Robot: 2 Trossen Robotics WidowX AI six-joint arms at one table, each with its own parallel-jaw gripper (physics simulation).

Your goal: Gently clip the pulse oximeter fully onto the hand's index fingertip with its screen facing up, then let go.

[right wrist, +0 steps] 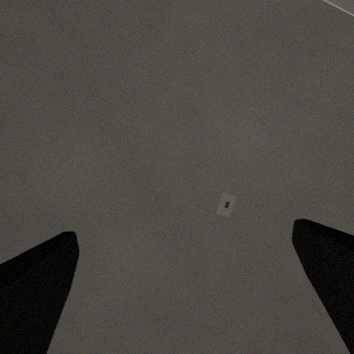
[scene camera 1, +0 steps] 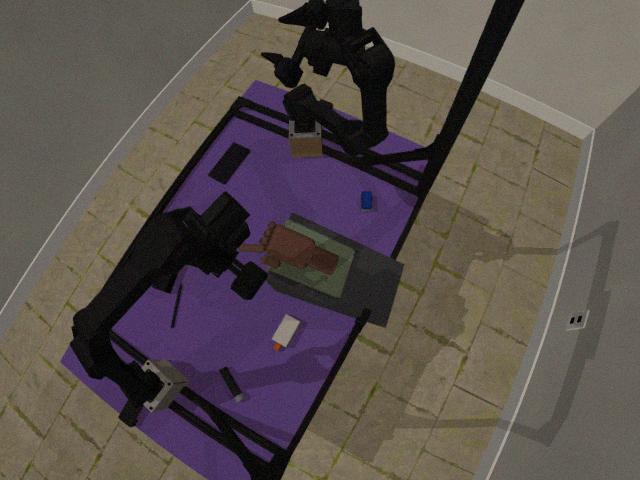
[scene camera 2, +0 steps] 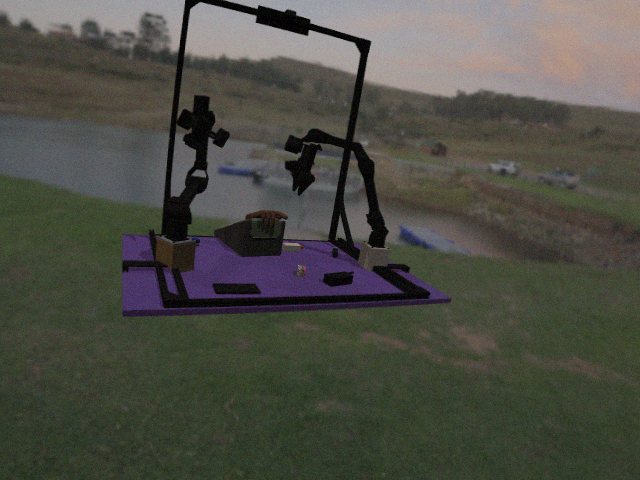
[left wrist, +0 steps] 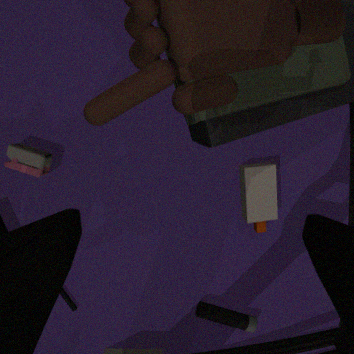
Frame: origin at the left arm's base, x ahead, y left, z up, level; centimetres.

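Where they show: left gripper, fingertip midpoint: [scene camera 1: 237, 265] [scene camera 2: 296, 193] [left wrist: 194, 223]; right gripper, fingertip midpoint: [right wrist: 186, 236] [scene camera 1: 270, 37] [scene camera 2: 207, 133]; left arm's base, origin of the base link: [scene camera 1: 149, 385] [scene camera 2: 376, 245]; right arm's base, origin of the base link: [scene camera 1: 304, 124] [scene camera 2: 176, 238].
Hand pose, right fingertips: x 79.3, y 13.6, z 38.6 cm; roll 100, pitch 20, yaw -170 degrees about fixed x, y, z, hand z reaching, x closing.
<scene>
Things, the pixels of their top centre, and the offset from my right fingertips.
- pulse oximeter, middle of its top: [left wrist: 22, 161] [scene camera 2: 302, 267] dx -41.4, dy +0.4, dz -45.9 cm
- white box with an orange tab, middle of its top: [left wrist: 261, 200] [scene camera 1: 284, 333] [scene camera 2: 293, 244] dx -46.5, dy -32.3, dz -46.3 cm
- dark cylinder, middle of its top: [left wrist: 228, 322] [scene camera 1: 230, 384] dx -66.6, dy -29.1, dz -46.4 cm
- blue object, middle of its top: [scene camera 1: 366, 198] dx -0.2, dy -28.4, dz -45.9 cm
- flat black slab, middle of its top: [scene camera 2: 236, 287] [scene camera 1: 228, 162] dx -13.7, dy +17.6, dz -48.3 cm
- black box, middle of its top: [scene camera 1: 164, 272] [scene camera 2: 339, 274] dx -54.5, dy +7.5, dz -45.6 cm
- thin pen, middle of its top: [scene camera 1: 176, 304] dx -59.8, dy -0.9, dz -48.2 cm
The pulse oximeter [scene camera 2: 301, 270] [left wrist: 29, 159], a small clip with a white half and a pink half, lies on the purple table, apart from the hand; the left arm hides it in scene camera 1. The brown hand [scene camera 1: 292, 245] [scene camera 2: 266, 215] [left wrist: 225, 30] rests on a green pad on a dark wedge, its index finger [scene camera 1: 251, 248] [left wrist: 127, 92] sticking out bare. My left gripper [scene camera 2: 299, 191] [left wrist: 194, 223] is open and empty, high above the table; its fingers are hidden in scene camera 1. My right gripper [scene camera 1: 272, 37] [right wrist: 186, 236] is open and empty, raised far from the hand.
A white box with an orange tab [scene camera 1: 285, 330] [left wrist: 261, 194] and a dark cylinder [scene camera 1: 230, 382] [left wrist: 224, 316] lie on the table. A blue object [scene camera 1: 366, 199], a flat black slab [scene camera 1: 229, 162] [scene camera 2: 236, 288], a black box [scene camera 2: 338, 279] and a thin pen [scene camera 1: 176, 307] lie around.
</scene>
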